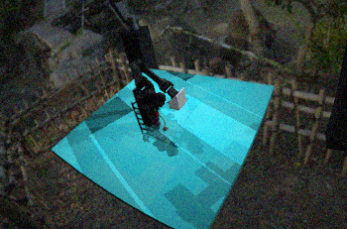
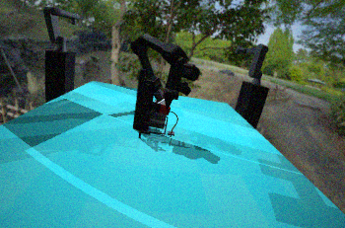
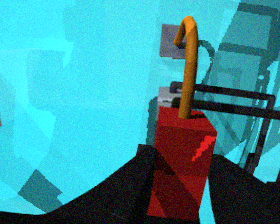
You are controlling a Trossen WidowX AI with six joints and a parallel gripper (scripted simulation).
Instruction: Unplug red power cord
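My gripper tip is now 13 cm above the grey square and 4 cm to the right of it. Also, from my gripper tip: red plug 3 cm to the right.
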